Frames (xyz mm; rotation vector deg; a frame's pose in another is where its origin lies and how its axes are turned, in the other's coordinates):
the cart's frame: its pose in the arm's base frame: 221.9 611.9 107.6 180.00 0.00 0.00
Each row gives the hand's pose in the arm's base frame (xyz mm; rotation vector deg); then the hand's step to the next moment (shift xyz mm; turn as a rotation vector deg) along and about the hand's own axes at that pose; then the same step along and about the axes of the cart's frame.
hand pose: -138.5 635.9 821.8 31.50 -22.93 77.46
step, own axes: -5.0 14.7 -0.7 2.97 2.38 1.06
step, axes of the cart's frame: -15.4 1.8 1.4 -1.75 -2.05 -2.88
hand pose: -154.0 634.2 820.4 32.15 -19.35 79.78
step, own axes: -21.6 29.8 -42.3 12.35 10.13 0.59
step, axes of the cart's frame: -37.0 -8.0 41.4 -7.90 -10.68 -8.89
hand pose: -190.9 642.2 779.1 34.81 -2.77 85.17
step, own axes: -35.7 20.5 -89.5 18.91 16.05 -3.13
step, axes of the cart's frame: -53.0 -3.1 83.0 -13.95 -17.98 -10.36
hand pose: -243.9 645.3 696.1 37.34 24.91 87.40
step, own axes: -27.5 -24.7 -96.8 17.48 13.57 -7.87
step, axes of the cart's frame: -43.3 14.1 93.1 -15.09 -17.29 -4.98
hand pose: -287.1 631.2 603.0 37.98 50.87 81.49
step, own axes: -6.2 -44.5 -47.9 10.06 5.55 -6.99
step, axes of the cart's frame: -15.4 14.9 62.1 -9.51 -9.50 0.34
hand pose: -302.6 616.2 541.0 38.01 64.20 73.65
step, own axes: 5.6 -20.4 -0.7 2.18 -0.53 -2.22
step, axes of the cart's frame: 7.0 -0.8 20.0 -2.01 -1.55 1.87
